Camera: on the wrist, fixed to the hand. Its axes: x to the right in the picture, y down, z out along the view.
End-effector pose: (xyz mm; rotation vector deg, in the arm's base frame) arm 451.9 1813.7 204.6 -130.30 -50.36 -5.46
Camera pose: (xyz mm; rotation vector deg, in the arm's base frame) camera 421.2 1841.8 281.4 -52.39 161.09 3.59
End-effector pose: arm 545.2 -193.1 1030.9 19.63 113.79 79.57
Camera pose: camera 523.3 -241.5 961.5 -65.67 7.05 -49.23
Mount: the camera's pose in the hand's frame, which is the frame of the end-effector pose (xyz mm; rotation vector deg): 15.1 -78.3 -35.7 9.38 -58.08 -167.70
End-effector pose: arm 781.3 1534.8 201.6 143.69 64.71 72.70
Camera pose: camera 716.2 1593.1 202.7 -27.35 110.87 -46.89
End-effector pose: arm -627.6 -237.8 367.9 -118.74 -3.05 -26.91
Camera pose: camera -642.2 -228.8 453.6 5.60 161.59 30.43
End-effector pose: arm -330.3 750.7 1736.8 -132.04 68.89 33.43
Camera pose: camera -251.4 759.7 1773.3 -50.66 -123.64 4.74
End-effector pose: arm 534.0 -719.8 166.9 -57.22 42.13 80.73
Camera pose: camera 617.5 -736.9 147.7 -9.87 -71.20 -53.67
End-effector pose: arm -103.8 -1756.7 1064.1 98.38 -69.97 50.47
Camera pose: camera -27.3 -1715.7 1074.2 100.56 85.55 -96.30
